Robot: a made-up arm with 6 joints. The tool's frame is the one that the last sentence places. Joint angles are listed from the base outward.
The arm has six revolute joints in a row. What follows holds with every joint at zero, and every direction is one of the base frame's.
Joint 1 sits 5 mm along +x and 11 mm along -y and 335 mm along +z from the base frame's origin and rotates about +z.
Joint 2 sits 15 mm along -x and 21 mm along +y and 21 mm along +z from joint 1 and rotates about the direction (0, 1, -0.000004).
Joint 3 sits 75 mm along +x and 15 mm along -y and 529 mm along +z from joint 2 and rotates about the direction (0, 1, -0.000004).
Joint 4 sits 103 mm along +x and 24 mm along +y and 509 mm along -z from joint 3 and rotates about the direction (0, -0.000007, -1).
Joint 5 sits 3 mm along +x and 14 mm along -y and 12 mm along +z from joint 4 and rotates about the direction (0, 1, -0.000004).
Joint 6 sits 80 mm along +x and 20 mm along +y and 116 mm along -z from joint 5 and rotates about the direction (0, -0.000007, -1).
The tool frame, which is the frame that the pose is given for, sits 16 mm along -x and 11 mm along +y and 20 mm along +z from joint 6; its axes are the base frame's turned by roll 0.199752, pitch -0.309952 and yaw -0.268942 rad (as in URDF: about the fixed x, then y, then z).
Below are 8 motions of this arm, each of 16 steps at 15 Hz.
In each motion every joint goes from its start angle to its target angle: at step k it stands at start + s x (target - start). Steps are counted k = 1, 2, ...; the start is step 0. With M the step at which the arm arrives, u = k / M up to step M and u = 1 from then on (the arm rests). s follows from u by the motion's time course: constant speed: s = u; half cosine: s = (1 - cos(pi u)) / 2; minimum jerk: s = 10 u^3 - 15 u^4 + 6 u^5.
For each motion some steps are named. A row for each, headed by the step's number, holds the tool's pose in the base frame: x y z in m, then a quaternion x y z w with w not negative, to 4 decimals.
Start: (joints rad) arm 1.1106 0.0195 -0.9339 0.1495 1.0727 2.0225
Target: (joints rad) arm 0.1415 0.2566 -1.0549 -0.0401 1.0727 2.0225
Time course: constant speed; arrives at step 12
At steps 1, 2, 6, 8, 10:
1: 0.2802 0.5445 0.5489 -0.1038 -0.1321 -0.5848 0.7936
2: 0.3286 0.5258 0.5415 -0.1128 -0.1347 -0.6118 0.7712
6: 0.5052 0.4093 0.5102 -0.1522 -0.1390 -0.7102 0.6731
8: 0.5782 0.3281 0.4936 -0.1733 -0.1372 -0.7532 0.6195
10: 0.6373 0.2342 0.4764 -0.1948 -0.1327 -0.7919 0.5633

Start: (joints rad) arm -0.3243 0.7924 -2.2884 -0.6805 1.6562 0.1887
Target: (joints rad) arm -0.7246 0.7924 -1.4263 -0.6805 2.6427 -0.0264
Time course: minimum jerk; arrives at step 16
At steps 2, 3, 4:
2: 0.9137 -0.3410 0.6385 -0.3019 -0.0959 -0.2962 0.9011
3: 0.9044 -0.3524 0.6220 -0.3029 -0.0643 -0.3013 0.9019
4: 0.8875 -0.3704 0.5952 -0.3032 -0.0113 -0.3092 0.9013

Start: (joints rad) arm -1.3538 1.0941 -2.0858 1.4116 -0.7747 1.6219
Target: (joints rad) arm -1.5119 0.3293 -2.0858 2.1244 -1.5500 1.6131
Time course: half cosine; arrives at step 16
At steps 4, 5, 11, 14, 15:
4: 0.0879 -0.9732 0.4861 -0.0898 0.4908 0.3348 0.7994
5: 0.0724 -0.9554 0.5387 -0.0952 0.4893 0.2845 0.8189
11: -0.0105 -0.7439 0.8699 -0.1101 0.3863 -0.0496 0.9144
14: -0.0239 -0.6494 0.9578 -0.1072 0.3234 -0.1357 0.9303
15: -0.0254 -0.6339 0.9704 -0.1064 0.3127 -0.1476 0.9322

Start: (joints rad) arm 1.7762 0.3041 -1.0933 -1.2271 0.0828 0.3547
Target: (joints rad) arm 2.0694 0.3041 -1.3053 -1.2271 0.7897 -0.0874
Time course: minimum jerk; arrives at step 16
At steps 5, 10, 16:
5: -0.2614 0.6715 0.5023 0.2808 -0.3179 0.8737 0.2381
10: -0.3392 0.6699 0.5491 0.1149 -0.3639 0.9124 0.1482
16: -0.3780 0.6595 0.5781 0.0313 -0.3763 0.9191 0.1123

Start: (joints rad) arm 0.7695 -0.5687 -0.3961 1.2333 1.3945 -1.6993
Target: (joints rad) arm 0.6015 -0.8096 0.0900 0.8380 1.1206 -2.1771
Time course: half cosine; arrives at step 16
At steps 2, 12, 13, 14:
2: 0.1346 0.2504 0.5557 0.6949 -0.0462 0.5304 0.4834
12: 0.0717 0.1156 0.3849 0.5543 -0.0652 0.6901 0.4608
13: 0.0654 0.1062 0.3724 0.5439 -0.0631 0.7019 0.4555
14: 0.0607 0.0993 0.3632 0.5362 -0.0612 0.7107 0.4513

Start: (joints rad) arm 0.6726 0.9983 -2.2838 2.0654 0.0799 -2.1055
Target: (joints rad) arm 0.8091 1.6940 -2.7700 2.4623 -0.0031 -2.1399
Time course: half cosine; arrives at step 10
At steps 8, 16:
8: 0.7503 0.7308 0.0088 0.4155 -0.5247 0.1036 0.7357
16: 0.7289 0.7314 -0.0383 0.4157 -0.5121 0.0925 0.7459

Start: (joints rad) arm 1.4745 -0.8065 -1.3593 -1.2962 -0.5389 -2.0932
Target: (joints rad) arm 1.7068 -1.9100 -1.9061 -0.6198 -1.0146 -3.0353
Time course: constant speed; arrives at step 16
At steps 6, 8, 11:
6: -0.1355 -0.4848 1.1518 0.7194 0.6532 0.0531 0.2303
8: -0.1141 -0.6410 1.0678 0.7365 0.6470 0.1572 0.1190
11: -0.0653 -0.8371 0.8863 -0.7305 -0.6128 -0.2935 0.0677

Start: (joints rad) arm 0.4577 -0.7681 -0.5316 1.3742 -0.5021 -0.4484
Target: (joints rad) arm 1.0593 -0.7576 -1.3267 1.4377 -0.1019 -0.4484
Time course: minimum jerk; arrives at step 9
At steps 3, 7, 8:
3: 0.2432 0.0693 0.8587 0.4307 -0.6724 -0.3435 0.4944
7: 0.1202 0.0905 1.1575 0.7695 -0.4870 -0.1853 0.3692
8: 0.1058 0.0813 1.1816 0.7941 -0.4645 -0.1702 0.3532

